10 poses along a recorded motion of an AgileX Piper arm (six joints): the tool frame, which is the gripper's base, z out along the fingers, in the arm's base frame.
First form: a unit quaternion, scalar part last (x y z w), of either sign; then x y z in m.
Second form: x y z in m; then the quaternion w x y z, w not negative. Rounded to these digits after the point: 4 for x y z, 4 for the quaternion.
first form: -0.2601 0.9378 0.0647 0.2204 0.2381 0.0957 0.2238
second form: 0.2381 0.0957 0.2238 0.2204 -0.2601 0.9378 0.0647
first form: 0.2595 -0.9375 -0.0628 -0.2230 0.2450 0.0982 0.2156
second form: 0.2450 0.0982 0.2156 0.2230 -0.2595 0.9375 0.0628
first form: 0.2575 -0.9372 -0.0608 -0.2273 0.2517 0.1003 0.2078
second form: 0.2517 0.1003 0.2078 0.2273 -0.2575 0.9372 0.0608
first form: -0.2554 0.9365 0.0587 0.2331 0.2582 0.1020 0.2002
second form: 0.2582 0.1020 0.2002 0.2331 -0.2554 0.9365 0.0587
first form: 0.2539 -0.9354 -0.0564 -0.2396 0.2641 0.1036 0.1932
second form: 0.2641 0.1036 0.1932 0.2396 -0.2539 0.9354 0.0564
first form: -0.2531 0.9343 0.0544 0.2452 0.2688 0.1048 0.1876
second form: 0.2688 0.1048 0.1876 0.2452 -0.2531 0.9343 0.0544
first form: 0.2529 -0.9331 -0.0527 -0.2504 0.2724 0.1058 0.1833
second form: 0.2724 0.1058 0.1833 0.2504 -0.2529 0.9331 0.0527
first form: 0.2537 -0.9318 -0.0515 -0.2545 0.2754 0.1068 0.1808
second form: 0.2754 0.1068 0.1808 0.2545 -0.2537 0.9318 0.0515
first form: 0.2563 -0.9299 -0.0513 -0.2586 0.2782 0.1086 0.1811
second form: 0.2782 0.1086 0.1811 0.2586 -0.2563 0.9299 0.0513
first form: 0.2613 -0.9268 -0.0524 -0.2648 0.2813 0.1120 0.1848
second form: 0.2813 0.1120 0.1848 0.2648 -0.2613 0.9268 0.0524
